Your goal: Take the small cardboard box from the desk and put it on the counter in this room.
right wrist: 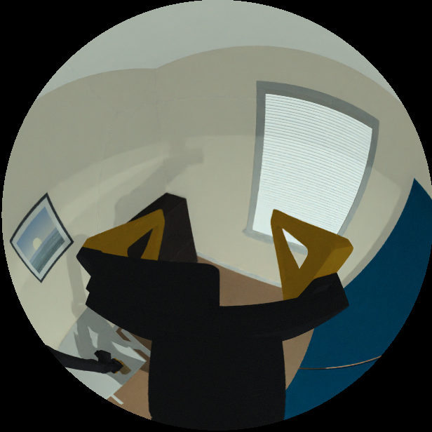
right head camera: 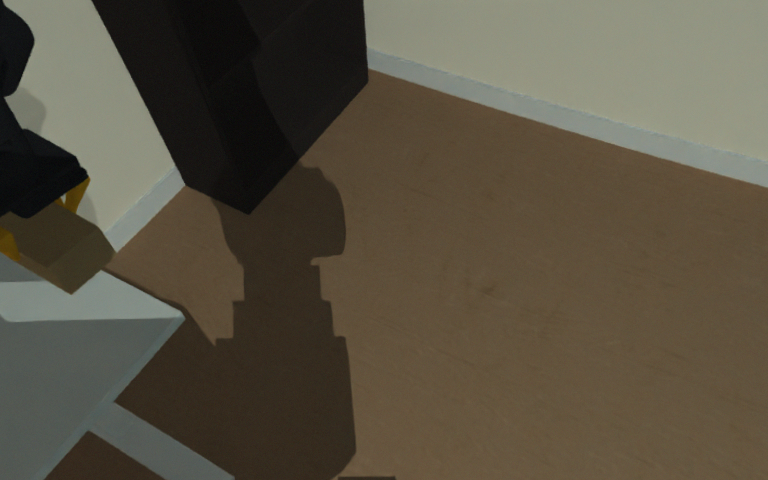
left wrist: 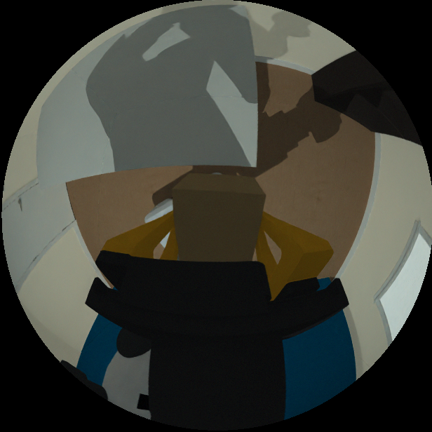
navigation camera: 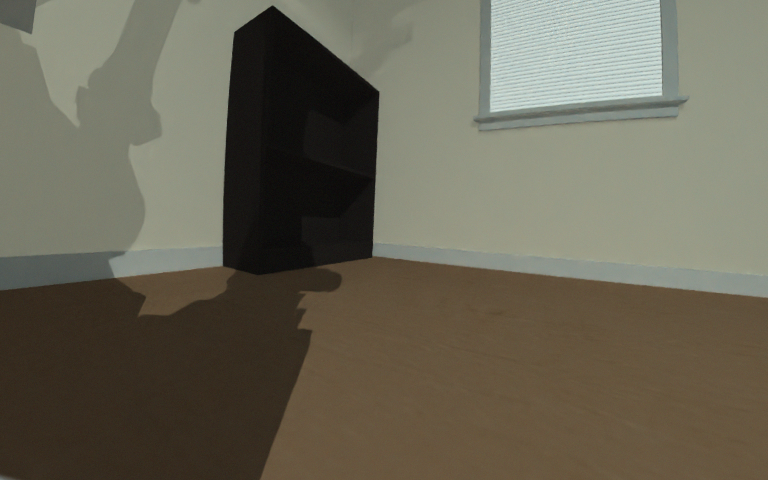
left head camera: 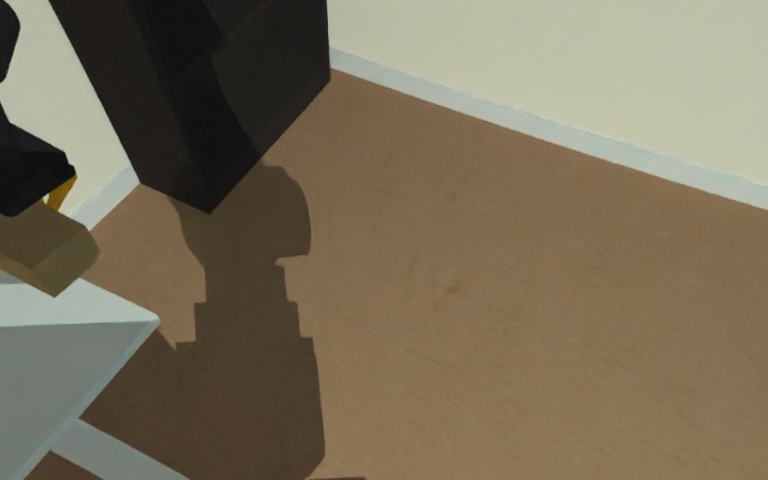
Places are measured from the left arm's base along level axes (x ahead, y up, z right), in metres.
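Pixels of known places: left gripper, between the fingertips: (right head camera: 41,237) (left head camera: 20,237).
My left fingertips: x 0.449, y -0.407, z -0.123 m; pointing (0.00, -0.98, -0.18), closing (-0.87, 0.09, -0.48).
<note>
Behind a point stands the place of what it marks.
The small cardboard box (left head camera: 62,260) @(x 0.413, y -0.398, z -0.072 m) (right head camera: 79,260) @(x 0.414, y -0.402, z -0.072 m) (left wrist: 220,225) (right wrist: 125,370) is tan-brown. My left gripper (right head camera: 42,223) @(x 0.449, y -0.407, z -0.123 m) (left wrist: 216,213) is shut on it, with one yellow finger on each side. A white table (left head camera: 56,362) @(x 0.443, y -0.690, z -0.201 m) (right head camera: 67,356) @(x 0.442, y -0.690, z -0.230 m) (left wrist: 75,135) (right wrist: 95,382) is close to the held box; in the left wrist view its edge runs just above the box, and in the head views the box overlaps its far part. The frames do not tell whether this is the counter or the desk. My right gripper (right wrist: 217,215) is open and empty.
A black bookshelf (left head camera: 101,73) @(x 1.386, y -0.941, z -0.451 m) (right head camera: 141,73) @(x 1.390, y -0.917, z -0.458 m) (left wrist: 340,80) (navigation camera: 243,141) @(x 1.344, y -0.880, z -0.377 m) stands in the room's corner beyond the table. A window with blinds (right wrist: 310,160) (navigation camera: 572,56) @(x 1.551, y -0.311, z 1.107 m) is on the wall to its right. A blue panel (right wrist: 395,265) stands at the right in the right wrist view. A picture (right wrist: 41,240) hangs at the left.
</note>
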